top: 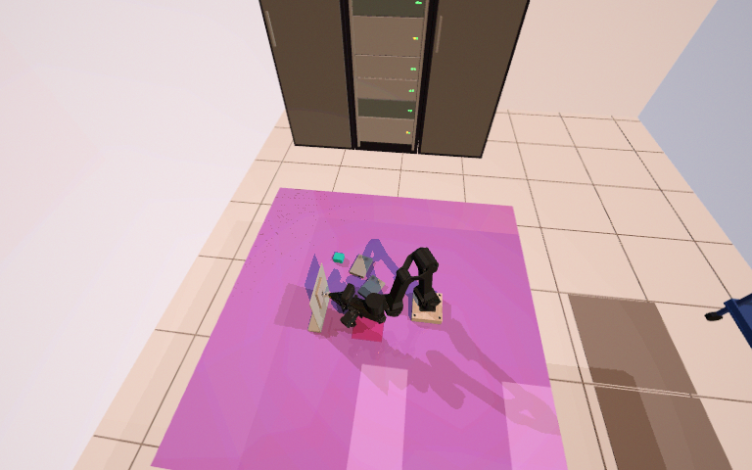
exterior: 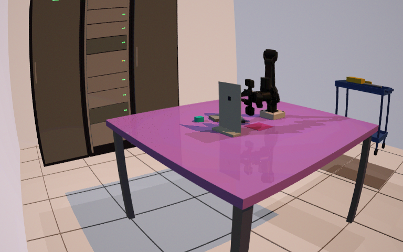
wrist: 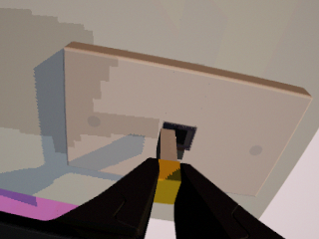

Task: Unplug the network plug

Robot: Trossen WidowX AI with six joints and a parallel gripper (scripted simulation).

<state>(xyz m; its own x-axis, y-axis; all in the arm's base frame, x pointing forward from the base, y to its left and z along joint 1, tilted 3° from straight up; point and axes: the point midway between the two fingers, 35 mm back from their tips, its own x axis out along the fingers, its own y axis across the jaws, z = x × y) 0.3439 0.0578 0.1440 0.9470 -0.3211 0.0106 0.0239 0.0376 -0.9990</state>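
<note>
Now: the marked square 150 mm behind my gripper tip, 40 mm to the left of it and 170 mm below it. Round my gripper tip: teal cube: 20 mm ahead, 280 mm to the right, 150 mm below; then upright panel: 40 mm ahead, 60 mm below; then network plug: 10 mm ahead.
</note>
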